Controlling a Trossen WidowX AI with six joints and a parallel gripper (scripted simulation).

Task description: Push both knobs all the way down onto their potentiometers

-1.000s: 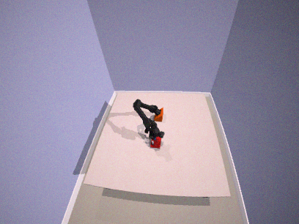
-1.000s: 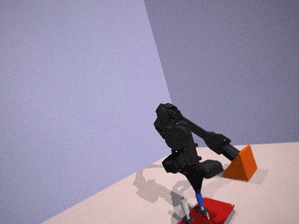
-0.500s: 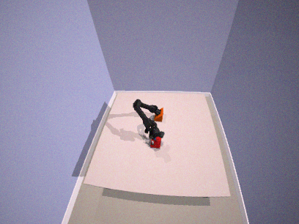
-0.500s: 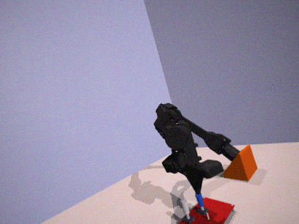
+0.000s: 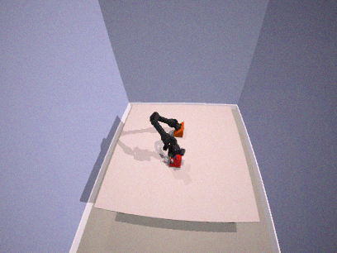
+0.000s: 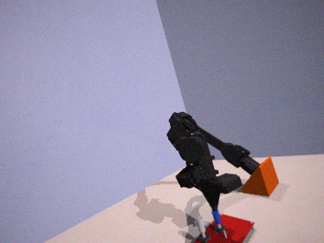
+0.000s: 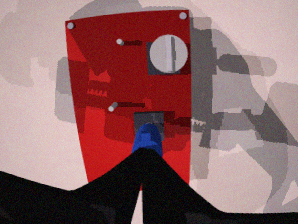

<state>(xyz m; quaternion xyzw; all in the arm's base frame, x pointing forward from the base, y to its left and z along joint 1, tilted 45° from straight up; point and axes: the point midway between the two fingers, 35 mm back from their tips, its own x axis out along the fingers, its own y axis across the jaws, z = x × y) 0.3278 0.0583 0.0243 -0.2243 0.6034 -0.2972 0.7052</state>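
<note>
Now: gripper tip 60 mm short of the white knob, 10 mm to the left of it and 10 mm above it. From my gripper tip the other things lie so: blue knob: 10 mm below.
</note>
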